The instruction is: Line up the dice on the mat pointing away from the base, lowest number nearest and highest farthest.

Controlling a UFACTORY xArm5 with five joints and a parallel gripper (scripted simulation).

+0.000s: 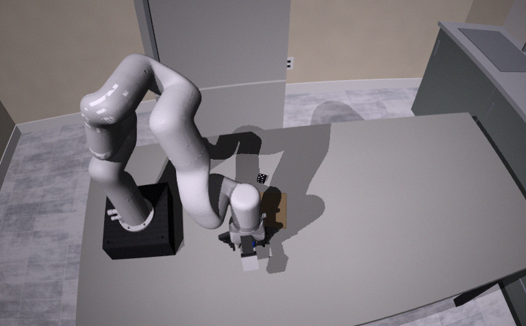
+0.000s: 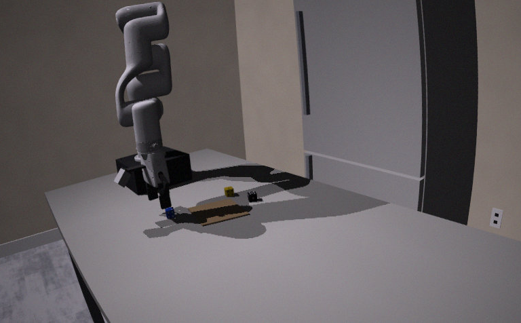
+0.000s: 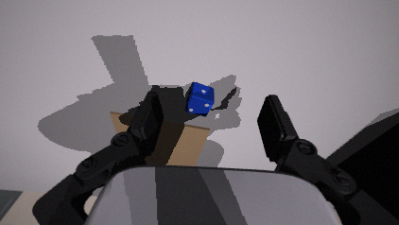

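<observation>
Right now the blue die is 4 cm below my hand, 2 cm to the left of it and 1 cm ahead of it. Also, from my hand: black die (26 cm to the left, 11 cm ahead, 4 cm below); then mat (14 cm to the left, 10 cm ahead, 5 cm below); then yellow die (25 cm to the left, 4 cm below, 2 cm ahead).
</observation>
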